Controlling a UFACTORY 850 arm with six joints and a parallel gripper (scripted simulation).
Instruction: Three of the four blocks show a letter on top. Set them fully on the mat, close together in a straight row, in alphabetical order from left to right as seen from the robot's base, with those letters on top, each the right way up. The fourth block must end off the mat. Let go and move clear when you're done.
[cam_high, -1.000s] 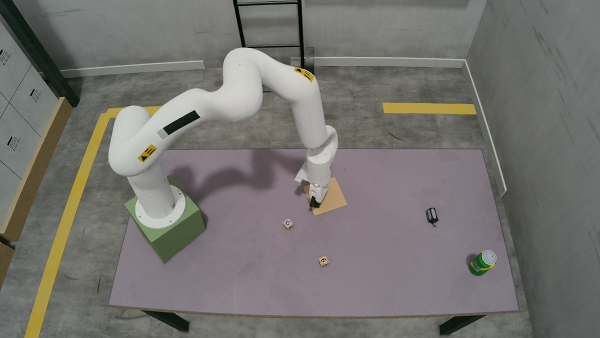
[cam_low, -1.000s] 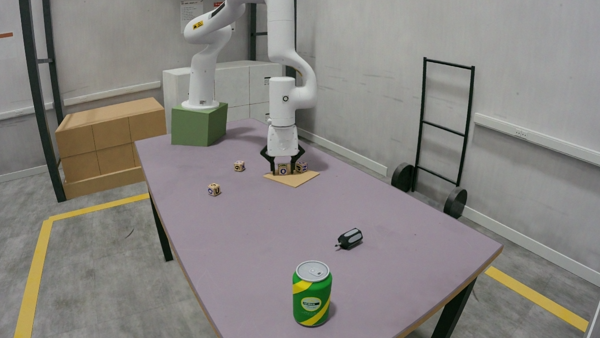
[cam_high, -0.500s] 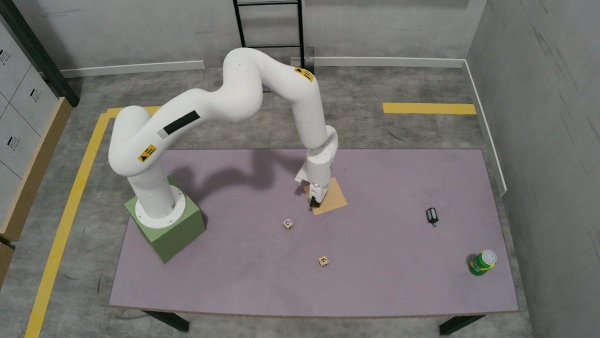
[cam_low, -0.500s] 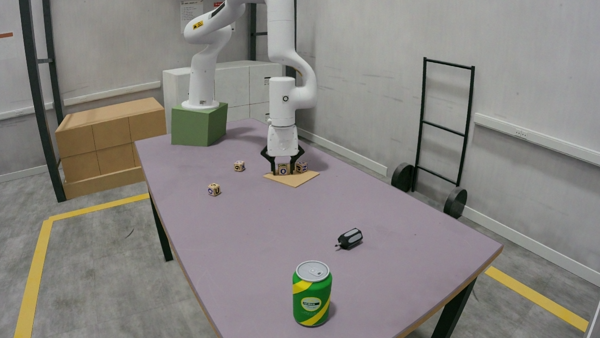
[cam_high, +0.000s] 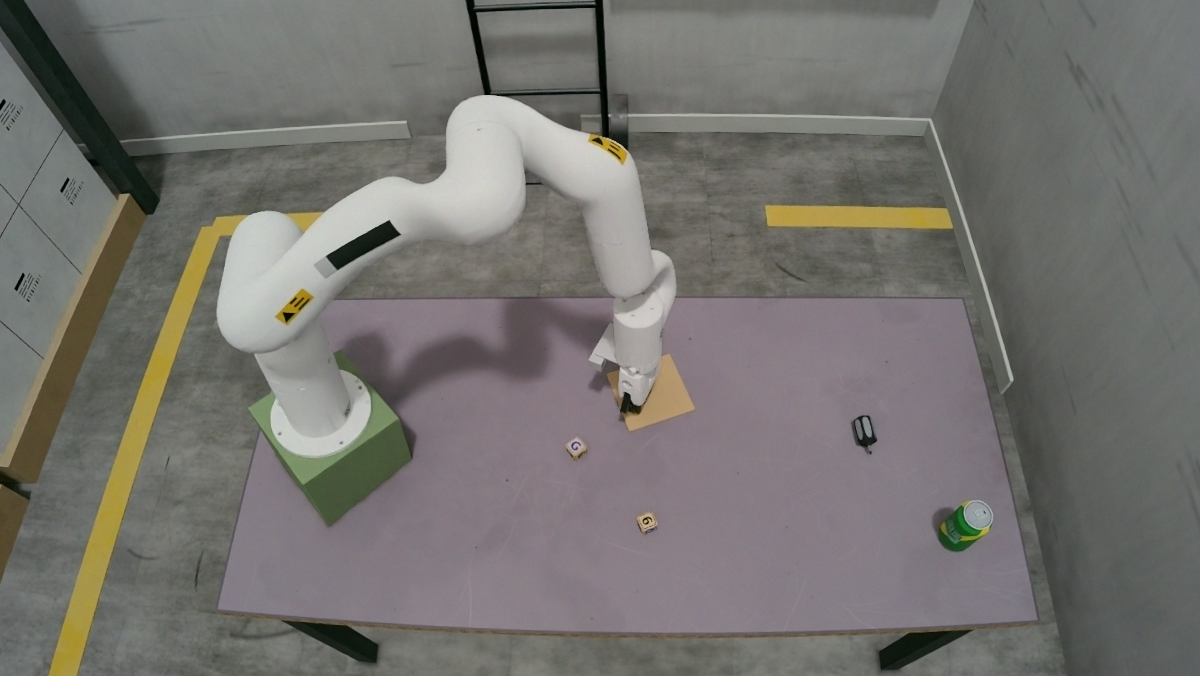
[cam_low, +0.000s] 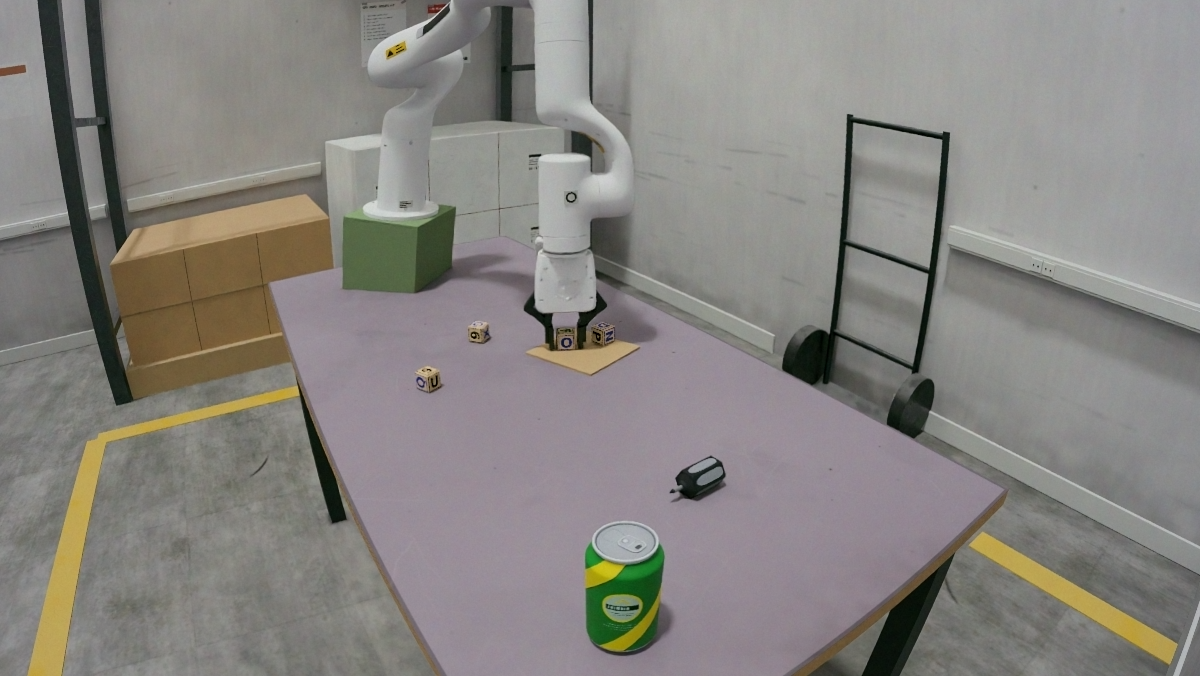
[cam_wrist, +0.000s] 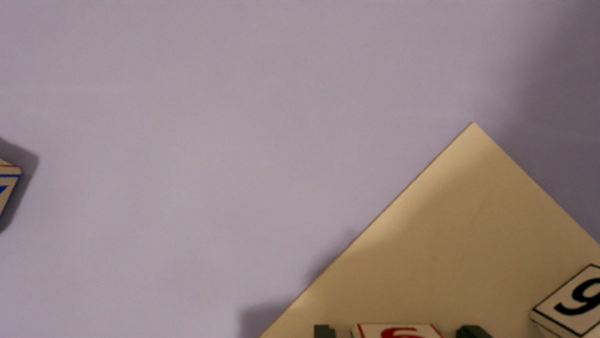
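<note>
My hand is 2 cm to the right of the tan mat, 2 cm short of it and 2 cm above it. The rest, counted from my hand: small black tool (46 cm ahead, 5 cm to the right, 1 cm below); green can (62 cm ahead, 24 cm to the right, 4 cm above).
</note>
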